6 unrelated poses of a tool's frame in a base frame.
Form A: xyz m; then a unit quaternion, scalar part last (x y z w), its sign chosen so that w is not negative.
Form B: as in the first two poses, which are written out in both.
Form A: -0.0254, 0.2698, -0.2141, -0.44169, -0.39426, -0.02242, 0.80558
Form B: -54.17, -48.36, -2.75, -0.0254, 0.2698, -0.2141
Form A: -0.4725, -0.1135, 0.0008, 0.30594, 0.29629, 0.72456, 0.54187
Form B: 41.64, 40.32, 98.60, -0.4725, -0.1135, 0.0008
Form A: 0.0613, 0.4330, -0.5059, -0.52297, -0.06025, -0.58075, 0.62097
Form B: -68.87, -7.93, -76.48, 0.0613, 0.4330, -0.5059
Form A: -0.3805, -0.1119, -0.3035, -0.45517, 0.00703, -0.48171, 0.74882
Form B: -57.02, 0.88, -60.34, -0.3805, -0.1119, -0.3035
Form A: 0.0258, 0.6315, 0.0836, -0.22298, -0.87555, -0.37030, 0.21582
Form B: -35.41, -139.05, -58.81, 0.0258, 0.6315, 0.0836
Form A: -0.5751, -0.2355, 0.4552, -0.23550, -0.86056, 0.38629, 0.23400
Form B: -37.04, -135.37, 60.76, -0.5751, -0.2355, 0.4552
